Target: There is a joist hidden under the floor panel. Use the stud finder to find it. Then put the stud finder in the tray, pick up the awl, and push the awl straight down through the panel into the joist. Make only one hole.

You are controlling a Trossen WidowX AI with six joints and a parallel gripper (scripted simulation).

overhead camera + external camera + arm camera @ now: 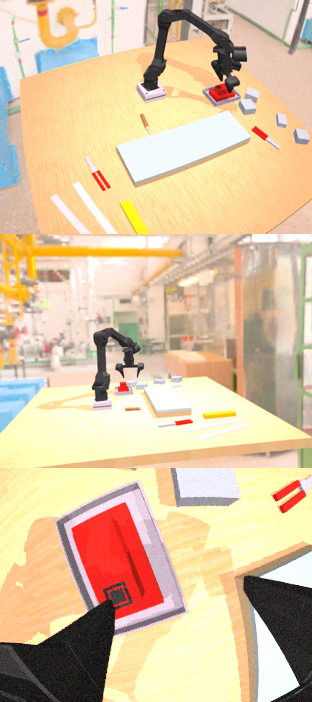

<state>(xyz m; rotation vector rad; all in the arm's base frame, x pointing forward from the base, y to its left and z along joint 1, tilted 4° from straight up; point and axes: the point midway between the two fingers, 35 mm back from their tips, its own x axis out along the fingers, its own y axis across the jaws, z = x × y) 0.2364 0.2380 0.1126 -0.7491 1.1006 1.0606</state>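
Right now the awl is 390 mm to the right of my gripper tip, 100 mm below it and 60 mm behind it. The rest, counted from my gripper tip: red stud finder 50 mm below, 50 mm behind, 30 mm to the left; then yellow strip 660 mm to the right, 290 mm ahead, 90 mm below; then lilac tray 90 mm below, 40 mm to the left, 40 mm behind.
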